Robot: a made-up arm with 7 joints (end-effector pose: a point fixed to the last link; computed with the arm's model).
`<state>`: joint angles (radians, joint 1 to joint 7).
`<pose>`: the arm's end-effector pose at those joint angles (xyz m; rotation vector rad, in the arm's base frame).
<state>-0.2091 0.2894 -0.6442 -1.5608 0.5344 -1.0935 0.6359</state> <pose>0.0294 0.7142 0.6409 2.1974 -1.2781 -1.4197</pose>
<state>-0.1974 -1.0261 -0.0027 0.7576 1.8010 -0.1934 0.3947</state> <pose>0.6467 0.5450 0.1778 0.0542 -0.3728 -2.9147</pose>
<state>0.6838 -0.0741 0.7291 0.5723 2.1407 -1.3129 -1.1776</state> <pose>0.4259 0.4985 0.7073 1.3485 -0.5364 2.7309</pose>
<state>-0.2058 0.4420 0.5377 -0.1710 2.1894 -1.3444 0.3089</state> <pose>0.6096 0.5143 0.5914 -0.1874 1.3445 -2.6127</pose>
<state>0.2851 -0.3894 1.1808 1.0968 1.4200 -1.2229 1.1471</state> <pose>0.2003 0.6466 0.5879 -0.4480 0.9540 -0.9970</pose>
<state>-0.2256 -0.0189 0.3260 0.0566 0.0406 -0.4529 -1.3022</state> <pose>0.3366 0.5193 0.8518 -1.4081 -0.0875 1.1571</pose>
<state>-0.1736 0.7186 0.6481 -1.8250 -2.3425 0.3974 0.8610</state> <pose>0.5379 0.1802 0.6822 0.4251 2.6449 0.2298</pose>
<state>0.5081 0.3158 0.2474 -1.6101 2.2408 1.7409 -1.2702</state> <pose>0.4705 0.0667 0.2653 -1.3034 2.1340 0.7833</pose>
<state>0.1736 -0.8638 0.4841 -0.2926 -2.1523 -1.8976 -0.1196</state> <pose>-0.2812 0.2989 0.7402 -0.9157 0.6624 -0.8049</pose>
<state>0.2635 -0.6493 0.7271 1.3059 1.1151 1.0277 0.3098</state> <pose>0.8146 0.2419 0.5167 0.0597 -1.6658 2.1560</pose>
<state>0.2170 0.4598 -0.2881 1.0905 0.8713 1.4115 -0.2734</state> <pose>0.6981 -0.1592 0.4404 -0.0080 -0.9009 1.1788</pose>
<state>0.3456 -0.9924 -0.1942 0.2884 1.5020 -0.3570 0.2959</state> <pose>0.3970 0.6479 0.6390 0.8658 0.1126 -2.5456</pose>
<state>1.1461 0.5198 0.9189 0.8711 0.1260 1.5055 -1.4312</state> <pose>0.4646 -0.1757 0.0470 1.6822 -1.7189 -0.8454</pose>
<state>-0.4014 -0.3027 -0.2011 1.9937 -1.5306 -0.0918 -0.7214</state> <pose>-0.0707 0.4744 -0.2427 0.6668 -0.8017 -1.5535</pose>
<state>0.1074 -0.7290 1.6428 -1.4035 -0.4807 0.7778 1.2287</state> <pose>-0.4773 0.0952 0.3429 -2.4483 0.4966 0.1377</pose>
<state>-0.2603 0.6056 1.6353 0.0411 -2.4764 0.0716 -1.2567</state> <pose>0.4318 0.4492 0.7140 -2.0195 0.7150 -0.1746</pose>
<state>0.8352 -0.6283 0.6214 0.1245 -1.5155 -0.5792 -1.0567</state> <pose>-0.0912 0.2896 0.9153 -1.8358 -0.2451 -0.2239</pose>
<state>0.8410 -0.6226 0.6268 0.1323 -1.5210 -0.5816 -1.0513</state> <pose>-0.0869 0.2847 0.9201 -1.8304 -0.2349 -0.2148</pose>
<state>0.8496 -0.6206 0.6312 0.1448 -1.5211 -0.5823 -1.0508</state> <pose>-0.0846 0.2792 0.9238 -1.8247 -0.2370 -0.2024</pose>
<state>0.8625 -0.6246 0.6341 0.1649 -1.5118 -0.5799 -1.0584</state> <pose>-0.0854 0.2724 0.9258 -1.8185 -0.2596 -0.1843</pose>
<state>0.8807 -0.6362 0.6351 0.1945 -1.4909 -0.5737 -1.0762</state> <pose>-0.0899 0.2641 0.9256 -1.8107 -0.3071 -0.1591</pose>
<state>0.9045 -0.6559 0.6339 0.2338 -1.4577 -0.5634 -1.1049</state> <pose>-0.0980 0.2543 0.9233 -1.7998 -0.3800 -0.1264</pose>
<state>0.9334 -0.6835 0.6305 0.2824 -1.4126 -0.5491 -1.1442</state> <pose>-0.1087 0.2429 0.9188 -1.7839 -0.4754 -0.0855</pose>
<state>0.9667 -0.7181 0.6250 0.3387 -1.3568 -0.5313 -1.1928</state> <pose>-0.1205 0.2301 0.9129 -1.7604 -0.5873 -0.0360</pose>
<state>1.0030 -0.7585 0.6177 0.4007 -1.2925 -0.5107 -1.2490</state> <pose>-0.1318 0.2166 0.9059 -1.7282 -0.7082 0.0217</pose>
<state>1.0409 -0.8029 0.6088 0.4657 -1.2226 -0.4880 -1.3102</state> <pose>-0.1411 0.2034 0.8987 -1.6871 -0.8291 0.0864</pose>
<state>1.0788 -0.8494 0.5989 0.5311 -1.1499 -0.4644 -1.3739</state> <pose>-0.1474 0.1914 0.8921 -1.6380 -0.9422 0.1562</pose>
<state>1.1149 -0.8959 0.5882 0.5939 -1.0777 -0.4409 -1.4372</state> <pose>-0.1504 0.1819 0.8865 -1.5841 -1.0408 0.2277</pose>
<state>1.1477 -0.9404 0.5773 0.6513 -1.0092 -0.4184 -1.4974</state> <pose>-0.1504 0.1752 0.8820 -1.5287 -1.1212 0.2968</pose>
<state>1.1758 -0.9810 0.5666 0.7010 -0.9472 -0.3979 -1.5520</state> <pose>-0.1483 0.1715 0.8786 -1.4760 -1.1824 0.3595</pose>
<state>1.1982 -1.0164 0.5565 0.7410 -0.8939 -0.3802 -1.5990</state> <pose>-0.1453 0.1704 0.8757 -1.4297 -1.2260 0.4122</pose>
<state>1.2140 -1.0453 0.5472 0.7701 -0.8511 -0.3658 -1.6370</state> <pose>-0.1423 0.1715 0.8732 -1.3930 -1.2551 0.4526</pose>
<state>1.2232 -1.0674 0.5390 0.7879 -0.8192 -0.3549 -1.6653</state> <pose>-0.1403 0.1738 0.8705 -1.3673 -1.2735 0.4801</pose>
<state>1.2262 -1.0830 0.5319 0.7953 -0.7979 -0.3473 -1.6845</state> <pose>-0.1397 0.1770 0.8676 -1.3529 -1.2847 0.4955</pose>
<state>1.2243 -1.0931 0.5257 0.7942 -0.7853 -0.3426 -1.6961</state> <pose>-0.1405 0.1807 0.8643 -1.3479 -1.2911 0.5008</pose>
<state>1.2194 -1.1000 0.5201 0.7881 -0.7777 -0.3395 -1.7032</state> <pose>-0.1422 0.1846 0.8609 -1.3485 -1.2952 0.5006</pose>
